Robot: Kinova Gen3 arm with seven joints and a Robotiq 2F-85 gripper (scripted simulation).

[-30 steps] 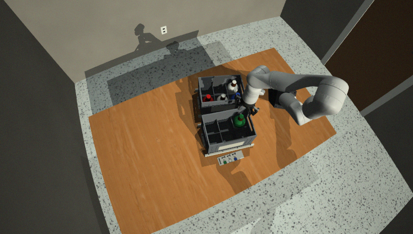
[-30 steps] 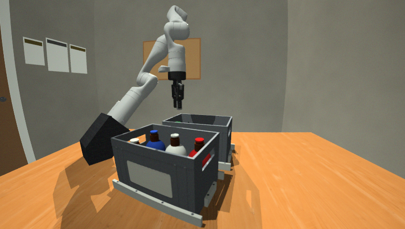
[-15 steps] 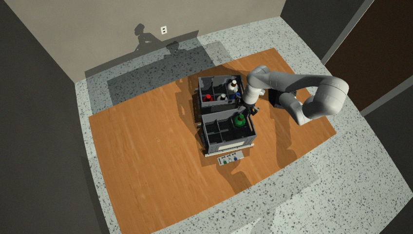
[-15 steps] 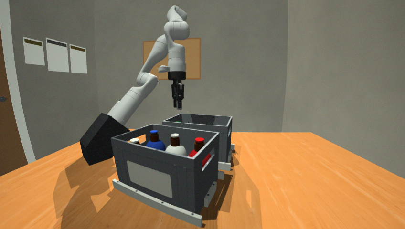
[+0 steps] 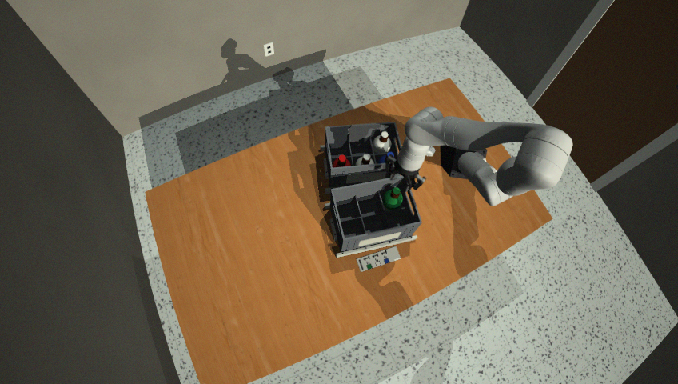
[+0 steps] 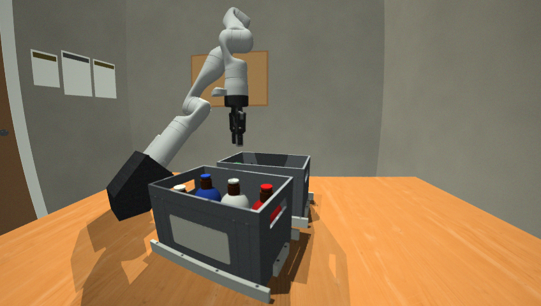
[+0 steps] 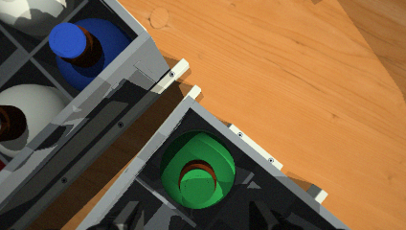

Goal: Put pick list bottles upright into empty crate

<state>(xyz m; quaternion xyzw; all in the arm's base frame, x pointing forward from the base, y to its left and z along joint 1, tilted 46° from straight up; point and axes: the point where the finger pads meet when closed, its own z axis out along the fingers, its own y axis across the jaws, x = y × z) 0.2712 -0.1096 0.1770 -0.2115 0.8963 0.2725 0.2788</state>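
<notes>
The blue bottle is 4 cm behind my hand, 14 cm to the right of it and 15 cm below it. Also, from my hand: red bottle: 14 cm ahead, 18 cm to the right, 15 cm below; green bottle: 15 cm below; pick list: 10 cm ahead, 18 cm to the left, 24 cm below.
</notes>
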